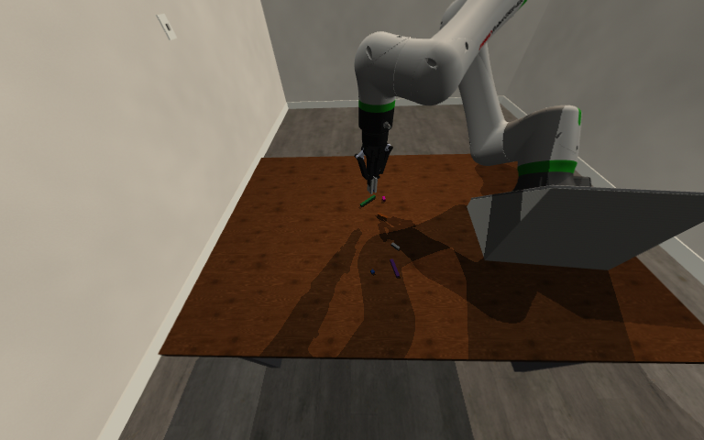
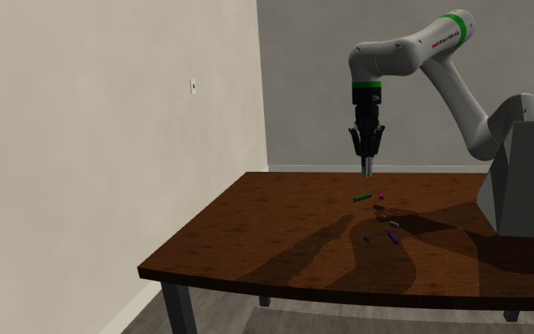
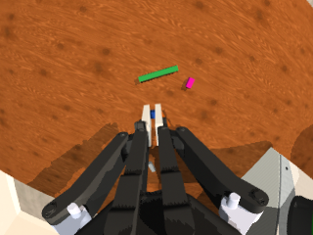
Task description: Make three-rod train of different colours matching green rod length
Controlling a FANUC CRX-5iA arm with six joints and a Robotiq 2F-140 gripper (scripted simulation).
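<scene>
Right now the green rod is 130 mm below my hand, 50 mm to the right of it and 10 mm ahead of it. The rest, counted from my hand: orange rod (130 mm below, 40 mm to the left, 40 mm behind); then magenta rod (130 mm below, 60 mm to the right, 60 mm behind); then grey rod (180 mm to the left, 130 mm below, 70 mm behind).
</scene>
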